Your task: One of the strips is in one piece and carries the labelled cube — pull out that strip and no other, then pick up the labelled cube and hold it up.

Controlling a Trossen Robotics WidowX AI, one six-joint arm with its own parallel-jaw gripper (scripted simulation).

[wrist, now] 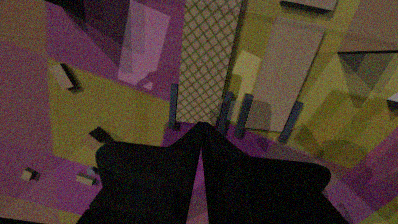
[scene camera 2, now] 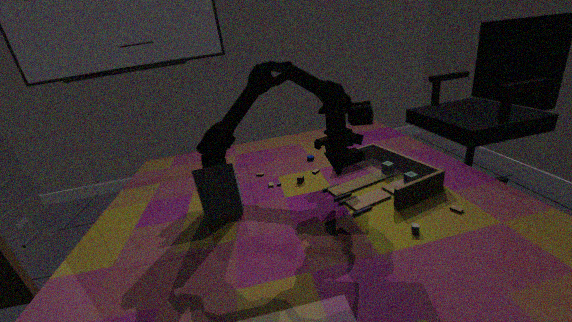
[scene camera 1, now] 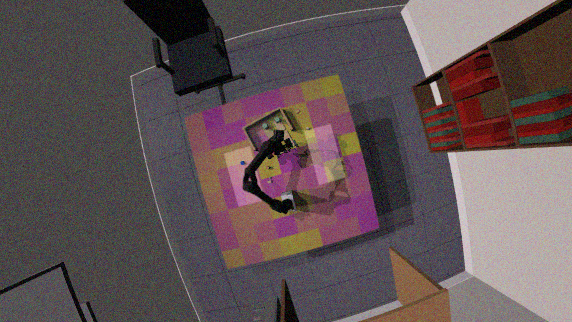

Labels:
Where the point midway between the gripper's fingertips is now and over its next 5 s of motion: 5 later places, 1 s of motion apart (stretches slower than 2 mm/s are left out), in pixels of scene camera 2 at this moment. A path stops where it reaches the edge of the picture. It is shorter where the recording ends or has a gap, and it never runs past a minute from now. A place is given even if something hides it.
The gripper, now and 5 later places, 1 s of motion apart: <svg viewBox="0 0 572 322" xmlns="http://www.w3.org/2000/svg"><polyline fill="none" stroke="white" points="338,174 339,186 334,192 323,195 311,200 300,205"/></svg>

